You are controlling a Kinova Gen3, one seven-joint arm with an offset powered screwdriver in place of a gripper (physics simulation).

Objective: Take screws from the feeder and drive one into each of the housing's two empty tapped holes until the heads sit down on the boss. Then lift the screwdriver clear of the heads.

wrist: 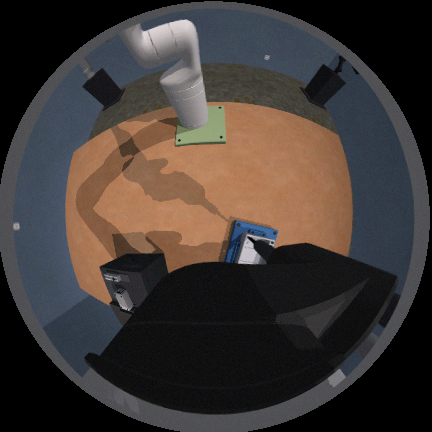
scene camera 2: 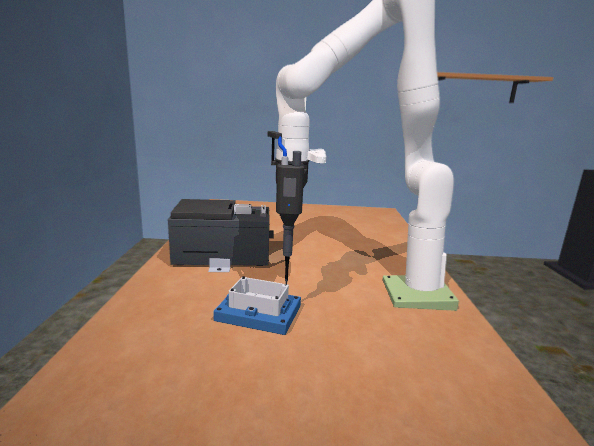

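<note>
The light grey open-topped housing (scene camera 2: 256,302) (wrist: 246,254) sits in the blue fixture (scene camera 2: 249,322) (wrist: 240,226). Dark spots show at its corner bosses; whether each is a screw head or an empty hole is too small to tell. My screwdriver (scene camera 2: 286,284) (wrist: 249,240) points straight down, its bit tip at the housing's back right corner boss in the scene view. Whether the tip touches, or has a screw on it, cannot be seen. The dark screw feeder (scene camera 2: 205,242) (wrist: 134,270) stands behind and left of the housing in the scene view.
A small grey bracket (scene camera 2: 219,265) is at the feeder's front foot. My arm's base stands on a green plate (scene camera 2: 425,302) (wrist: 214,131) to the right in the scene view. A wall shelf (scene camera 2: 495,77) is at the back right. The tool body covers the wrist view's lower part.
</note>
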